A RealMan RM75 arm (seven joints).
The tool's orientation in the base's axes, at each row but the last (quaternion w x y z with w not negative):
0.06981 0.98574 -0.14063 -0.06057
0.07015 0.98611 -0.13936 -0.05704
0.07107 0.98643 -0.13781 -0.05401
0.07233 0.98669 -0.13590 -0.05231
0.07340 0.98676 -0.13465 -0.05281
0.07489 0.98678 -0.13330 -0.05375
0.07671 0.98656 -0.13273 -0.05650
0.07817 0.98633 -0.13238 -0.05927
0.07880 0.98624 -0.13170 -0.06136
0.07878 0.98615 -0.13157 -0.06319
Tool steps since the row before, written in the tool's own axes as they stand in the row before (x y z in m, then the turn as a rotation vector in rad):
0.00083 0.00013 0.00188 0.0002 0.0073 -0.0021
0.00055 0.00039 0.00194 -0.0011 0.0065 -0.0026
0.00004 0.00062 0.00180 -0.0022 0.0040 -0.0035
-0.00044 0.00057 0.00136 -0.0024 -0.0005 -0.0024
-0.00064 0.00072 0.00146 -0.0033 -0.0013 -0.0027
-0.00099 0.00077 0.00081 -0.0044 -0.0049 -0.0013
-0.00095 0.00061 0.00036 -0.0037 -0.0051 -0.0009
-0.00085 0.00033 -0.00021 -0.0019 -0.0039 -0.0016
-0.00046 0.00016 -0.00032 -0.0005 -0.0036 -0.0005
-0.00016 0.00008 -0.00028 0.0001 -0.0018 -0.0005
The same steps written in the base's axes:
0.00049 -0.00059 -0.00191 -0.0015 -0.0067 0.0032
0.00016 -0.00076 -0.00190 -0.0024 -0.0056 0.0037
-0.00035 -0.00083 -0.00168 -0.0027 -0.0028 0.0043
-0.00074 -0.00060 -0.00121 -0.0019 0.0014 0.0025
-0.00098 -0.00070 -0.00127 -0.0025 0.0025 0.0027
-0.00125 -0.00057 -0.00059 -0.0028 0.0060 0.0009
-0.00111 -0.00037 -0.00017 -0.0021 0.0060 0.0004
-0.00087 -0.00006 0.00034 -0.0006 0.0045 0.0011
-0.00044 0.00002 0.00039 0.0005 0.0036 -0.0001
-0.00013 0.00001 0.00030 0.0006 0.0018 0.0002

